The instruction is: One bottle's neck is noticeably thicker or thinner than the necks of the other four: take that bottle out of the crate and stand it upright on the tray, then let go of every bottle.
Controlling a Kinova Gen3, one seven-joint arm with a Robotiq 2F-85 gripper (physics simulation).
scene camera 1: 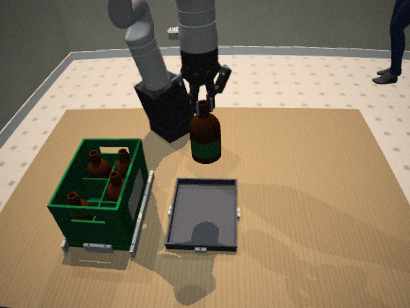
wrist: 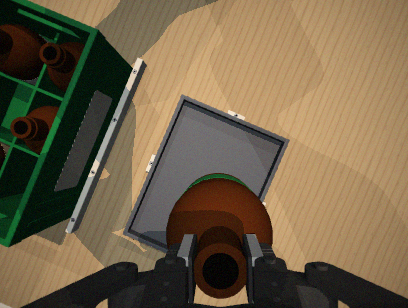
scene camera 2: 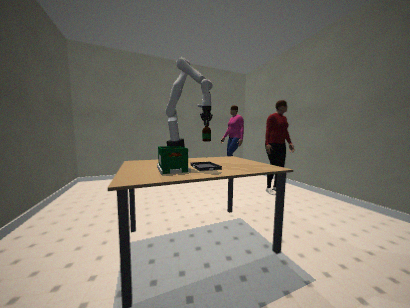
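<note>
My gripper is shut on the neck of a brown bottle with a green label. The bottle hangs upright, well above the table, and covers part of the tray in the wrist view. The grey tray lies flat, and no bottle stands on it. The green crate holds the other brown bottles, seen upright in their compartments. Their exact neck widths are hard to compare from here.
The crate stands left of the tray in scene camera 1, with a pale rail along its tray side. Small pale blocks sit against the tray's edges. Two people stand beyond the wooden table.
</note>
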